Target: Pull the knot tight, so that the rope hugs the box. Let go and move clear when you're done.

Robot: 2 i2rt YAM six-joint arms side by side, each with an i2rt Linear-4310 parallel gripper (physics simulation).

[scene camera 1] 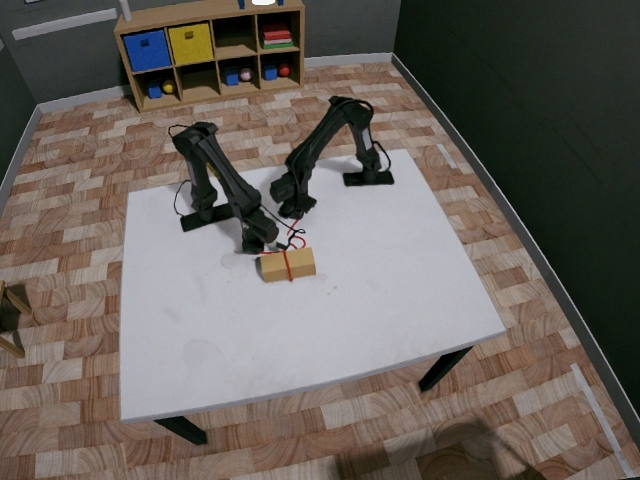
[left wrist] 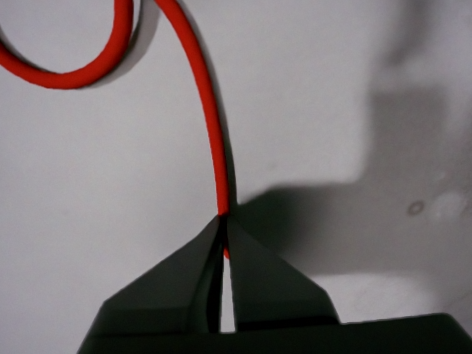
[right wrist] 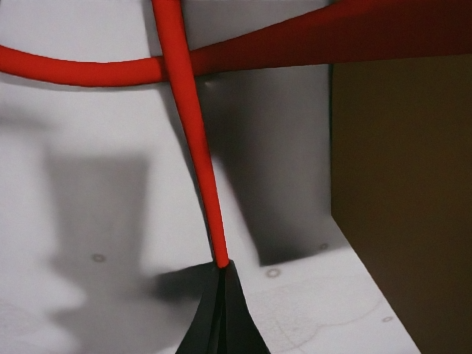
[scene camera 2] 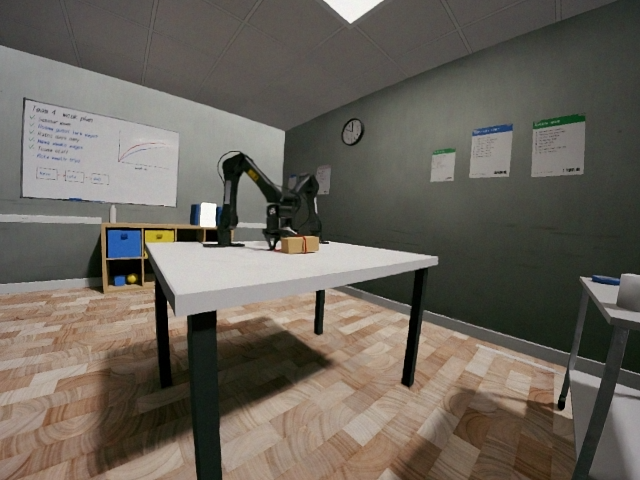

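The tan box (scene camera 1: 303, 263) (scene camera 2: 292, 245) (right wrist: 405, 175) lies on the white table (scene camera 1: 336, 351) (scene camera 2: 289, 268). The red rope (scene camera 1: 287, 264) (scene camera 2: 305, 244) (left wrist: 206, 95) (right wrist: 195, 130) passes around its middle, with a loose loop and crossings behind it. My left gripper (scene camera 1: 298, 217) (left wrist: 225, 223) is shut on one rope end, low over the table behind the box; the rope's tip shows between its fingers. My right gripper (scene camera 1: 252, 252) (scene camera 2: 271, 249) (right wrist: 226, 267) is shut on the other rope end, just left of the box. The left fingertips are hidden in scene camera 2.
A thin black part (scene camera 1: 292, 239) of the right arm reaches over the rope loop, close behind the box. The arms' wrists are near each other. A wooden shelf unit (scene camera 1: 217, 60) (scene camera 2: 103, 258) stands beyond the table. A side table (scene camera 2: 608, 311) stands at the right in scene camera 2.
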